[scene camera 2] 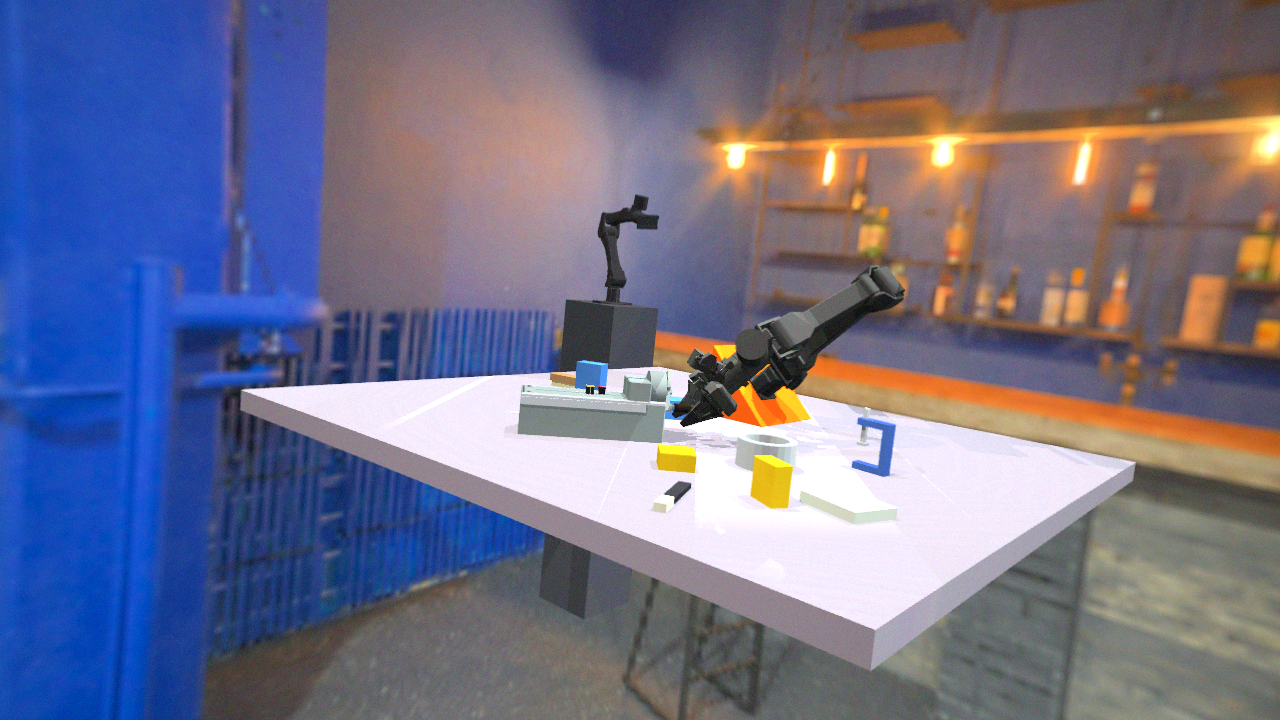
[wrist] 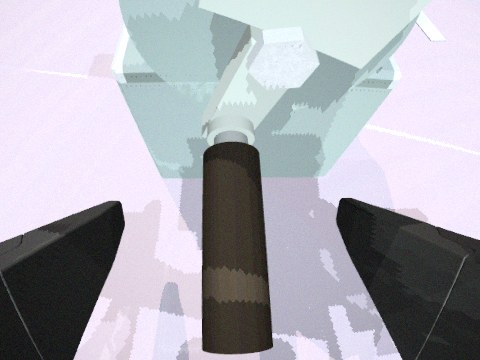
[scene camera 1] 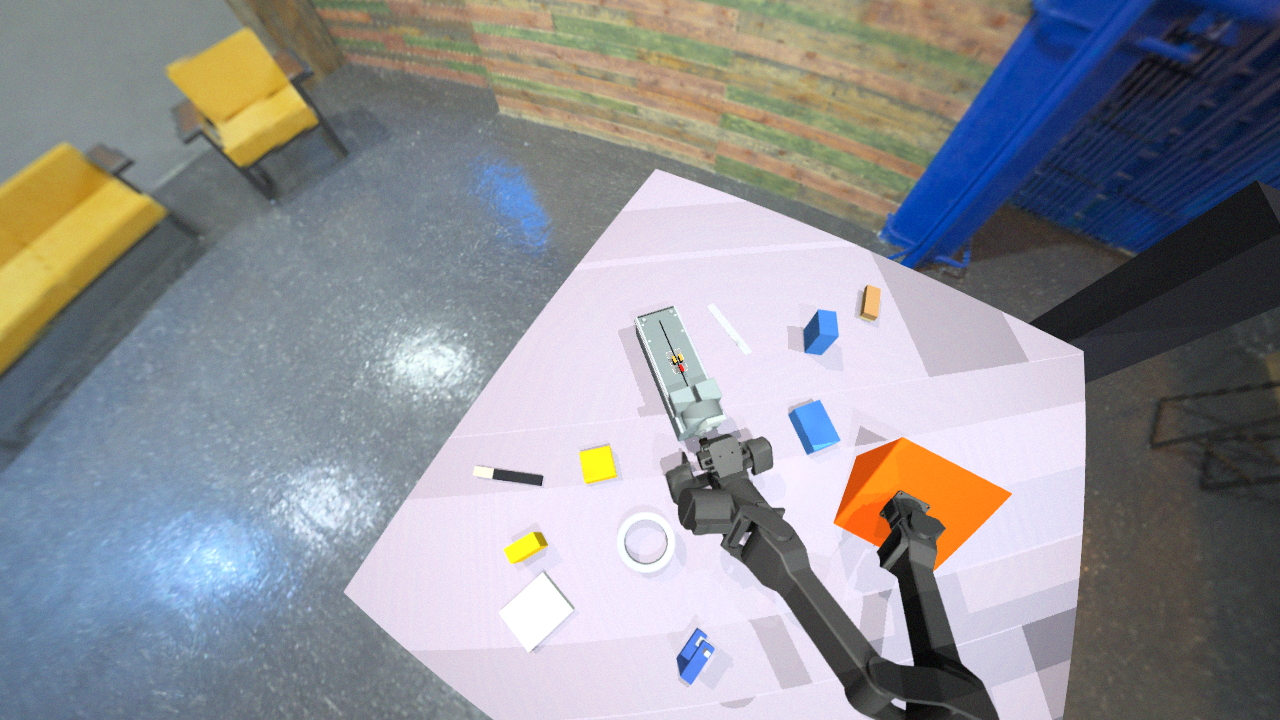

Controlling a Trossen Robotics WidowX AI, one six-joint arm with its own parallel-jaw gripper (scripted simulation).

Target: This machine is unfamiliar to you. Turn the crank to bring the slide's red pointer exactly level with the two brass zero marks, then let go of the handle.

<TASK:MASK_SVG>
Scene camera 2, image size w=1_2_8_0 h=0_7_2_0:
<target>my gripper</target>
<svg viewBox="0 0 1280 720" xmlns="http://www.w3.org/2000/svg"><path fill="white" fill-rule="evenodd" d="M733 356L730 356L728 359L723 358L719 362L717 357L710 352L705 354L696 348L693 350L687 363L695 371L688 376L692 382L688 379L688 391L679 404L691 404L694 407L688 413L672 413L674 418L685 415L680 421L682 427L724 417L722 412L729 417L737 410L737 402L731 395L742 386L747 387L751 377Z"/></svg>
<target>blue clamp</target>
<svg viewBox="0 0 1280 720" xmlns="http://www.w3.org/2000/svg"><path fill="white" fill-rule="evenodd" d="M864 408L863 417L858 417L857 424L862 426L860 441L856 445L862 447L869 446L869 443L866 442L868 428L882 431L878 466L857 460L852 461L852 468L882 477L890 476L896 425L872 420L870 418L871 408Z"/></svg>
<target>yellow block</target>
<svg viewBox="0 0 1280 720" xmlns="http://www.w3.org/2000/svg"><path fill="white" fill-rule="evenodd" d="M658 444L656 461L659 470L695 473L697 455L693 447Z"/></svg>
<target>blue block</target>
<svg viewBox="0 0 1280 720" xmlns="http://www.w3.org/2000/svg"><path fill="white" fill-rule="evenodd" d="M577 362L575 389L586 389L586 385L594 385L594 390L598 390L598 386L606 387L608 364L585 360Z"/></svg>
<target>white tile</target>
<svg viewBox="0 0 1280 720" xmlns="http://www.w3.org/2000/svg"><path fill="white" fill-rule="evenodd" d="M800 491L800 502L834 515L838 519L853 525L896 520L898 508L843 486Z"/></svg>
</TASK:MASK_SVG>
